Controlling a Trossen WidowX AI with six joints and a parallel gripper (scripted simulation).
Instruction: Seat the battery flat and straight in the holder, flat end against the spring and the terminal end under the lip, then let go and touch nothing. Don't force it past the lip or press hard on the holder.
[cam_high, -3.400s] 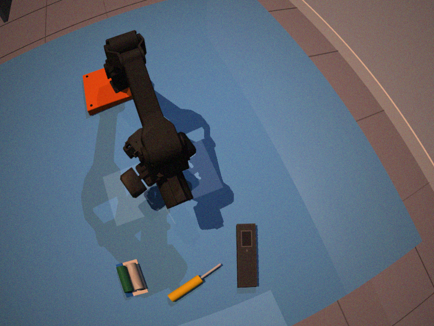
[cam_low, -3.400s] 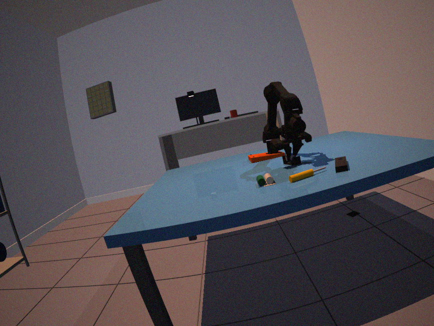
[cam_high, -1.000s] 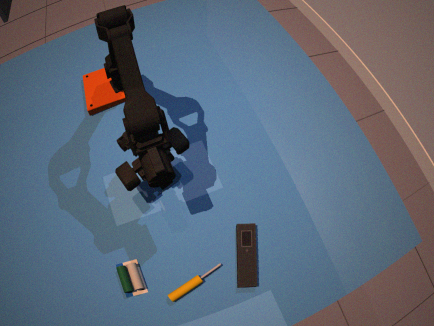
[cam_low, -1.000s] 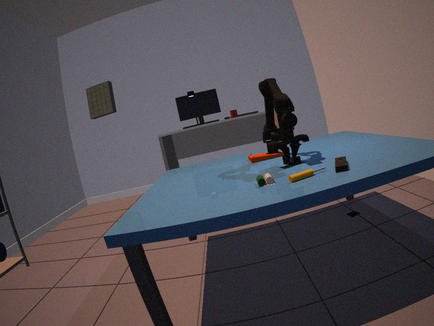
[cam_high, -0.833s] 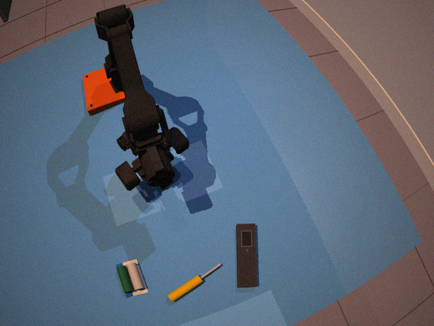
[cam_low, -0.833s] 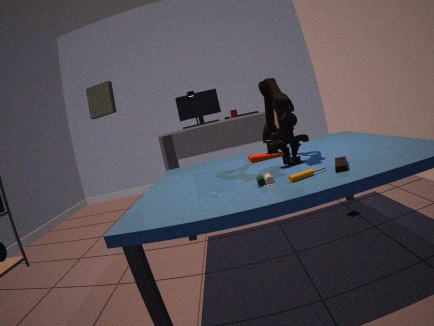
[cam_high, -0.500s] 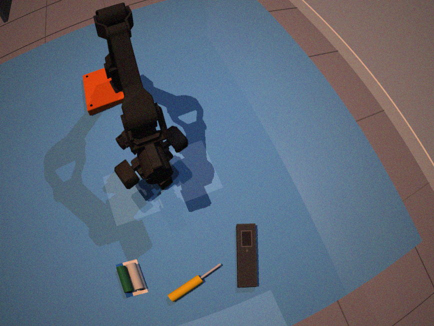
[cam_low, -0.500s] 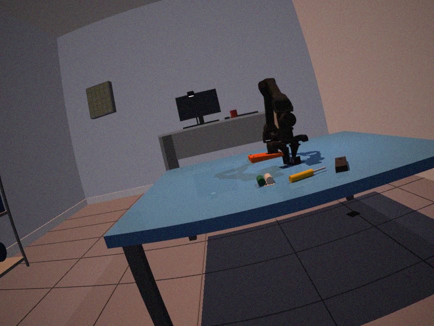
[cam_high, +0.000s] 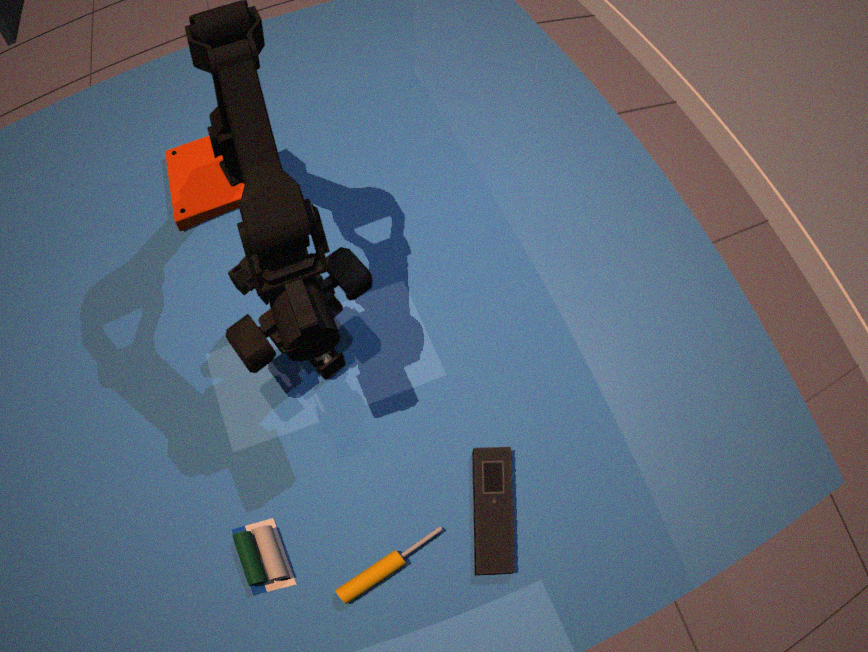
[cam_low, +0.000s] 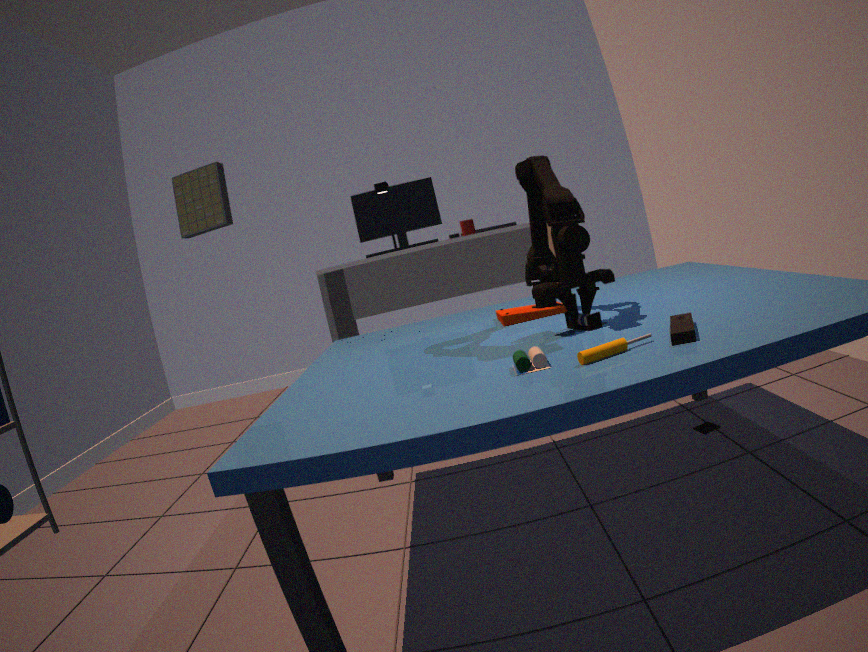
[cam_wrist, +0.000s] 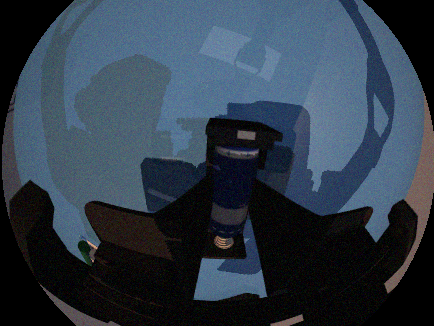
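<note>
Right now my gripper tip is 1 cm below the blue battery. The rest, counted from my gripper tip: yellow-handled screwdriver (31 cm ahead, 6 cm to the right); then black remote (32 cm ahead, 7 cm to the left, 1 cm above); then blister card (22 cm ahead, 20 cm to the right).
</note>
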